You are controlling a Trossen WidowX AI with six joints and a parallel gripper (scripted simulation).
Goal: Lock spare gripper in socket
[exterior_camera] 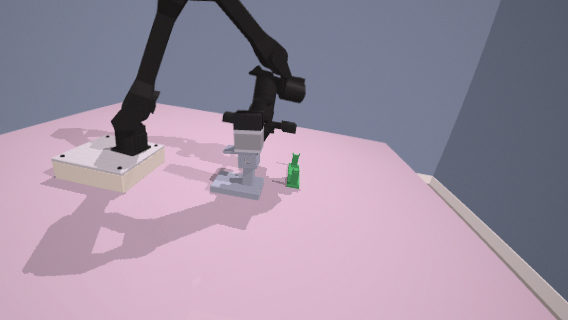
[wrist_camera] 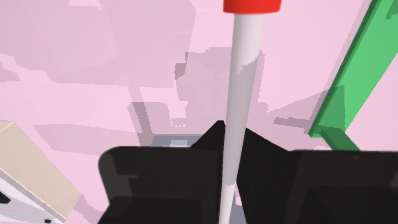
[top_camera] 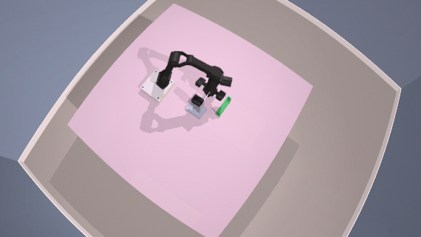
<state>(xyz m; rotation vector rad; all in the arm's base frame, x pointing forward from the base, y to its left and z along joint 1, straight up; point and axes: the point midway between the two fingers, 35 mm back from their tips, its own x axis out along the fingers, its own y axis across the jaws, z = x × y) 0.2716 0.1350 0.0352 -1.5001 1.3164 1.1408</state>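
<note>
Right now my gripper tip is 90 mm to the left of the mount socket. Also, from my gripper tip: green see-through block 110 mm ahead, 30 mm to the left, 20 mm below; spare gripper 10 mm ahead, 100 mm to the right, 80 mm above.
</note>
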